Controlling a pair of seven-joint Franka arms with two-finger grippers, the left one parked.
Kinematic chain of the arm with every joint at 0, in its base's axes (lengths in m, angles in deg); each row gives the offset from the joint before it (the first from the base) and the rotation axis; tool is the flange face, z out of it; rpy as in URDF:
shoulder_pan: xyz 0 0 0.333 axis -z
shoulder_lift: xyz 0 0 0 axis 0.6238 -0.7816 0
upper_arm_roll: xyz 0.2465 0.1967 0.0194 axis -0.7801 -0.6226 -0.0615
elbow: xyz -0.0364 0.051 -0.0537 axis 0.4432 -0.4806 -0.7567
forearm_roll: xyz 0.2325 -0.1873 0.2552 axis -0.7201 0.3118 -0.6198
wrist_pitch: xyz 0 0 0 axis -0.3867 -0.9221 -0.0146
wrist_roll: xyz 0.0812 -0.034 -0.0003 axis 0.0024 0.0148 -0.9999
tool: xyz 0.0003 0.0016 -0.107 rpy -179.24 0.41 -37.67
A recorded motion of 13 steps. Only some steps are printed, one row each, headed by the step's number.
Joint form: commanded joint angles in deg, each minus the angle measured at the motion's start. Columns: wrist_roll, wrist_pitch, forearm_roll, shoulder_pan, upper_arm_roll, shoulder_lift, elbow.
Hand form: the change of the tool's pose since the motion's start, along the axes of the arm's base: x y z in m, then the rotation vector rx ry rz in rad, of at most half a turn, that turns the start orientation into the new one. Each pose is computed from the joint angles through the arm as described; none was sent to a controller.
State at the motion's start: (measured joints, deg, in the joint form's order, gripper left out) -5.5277 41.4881 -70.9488 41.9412 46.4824 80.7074 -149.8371
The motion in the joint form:
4: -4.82 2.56 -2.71 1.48 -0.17 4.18 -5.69
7: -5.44 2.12 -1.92 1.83 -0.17 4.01 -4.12
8: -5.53 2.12 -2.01 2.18 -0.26 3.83 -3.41
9: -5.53 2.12 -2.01 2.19 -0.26 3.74 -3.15
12: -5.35 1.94 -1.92 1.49 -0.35 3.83 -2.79
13: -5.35 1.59 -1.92 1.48 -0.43 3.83 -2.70
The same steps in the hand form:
4: -0.0188 -0.0069 -0.0010 0.0376 -0.0174 0.0620
7: -0.0184 -0.0119 0.0097 0.0220 -0.0331 0.0671
8: -0.0174 -0.0145 0.0139 0.0229 -0.0424 0.0642
9: -0.0169 -0.0146 0.0152 0.0227 -0.0454 0.0640
12: -0.0174 -0.0068 0.0188 0.0214 -0.0499 0.0747
13: -0.0179 -0.0059 0.0189 0.0218 -0.0454 0.0762

